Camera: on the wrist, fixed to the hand. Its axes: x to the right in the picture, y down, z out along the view.
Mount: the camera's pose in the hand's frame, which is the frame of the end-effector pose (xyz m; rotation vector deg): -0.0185 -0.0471 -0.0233 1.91 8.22 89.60
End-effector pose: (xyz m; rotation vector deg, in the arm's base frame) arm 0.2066 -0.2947 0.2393 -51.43 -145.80 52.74
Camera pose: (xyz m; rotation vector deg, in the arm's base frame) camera 0.2098 -0.3239 0.2866 149.16 67.79 -55.63
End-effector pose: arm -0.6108 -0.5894 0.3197 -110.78 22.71 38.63
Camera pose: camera -0.5932 -0.5900 0.3726 -75.45 117.23 81.46
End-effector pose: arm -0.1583 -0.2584 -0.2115 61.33 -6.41 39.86
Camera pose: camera -0.1514 -0.2613 -0.2667 45.97 -49.61 123.65
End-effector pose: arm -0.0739 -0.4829 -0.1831 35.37 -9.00 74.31
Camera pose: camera -0.0406 -0.4932 -0.2266 20.52 -32.33 162.57
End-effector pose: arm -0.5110 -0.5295 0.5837 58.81 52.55 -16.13
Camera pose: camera -0.5625 -0.5384 0.5645 86.53 1.77 62.50
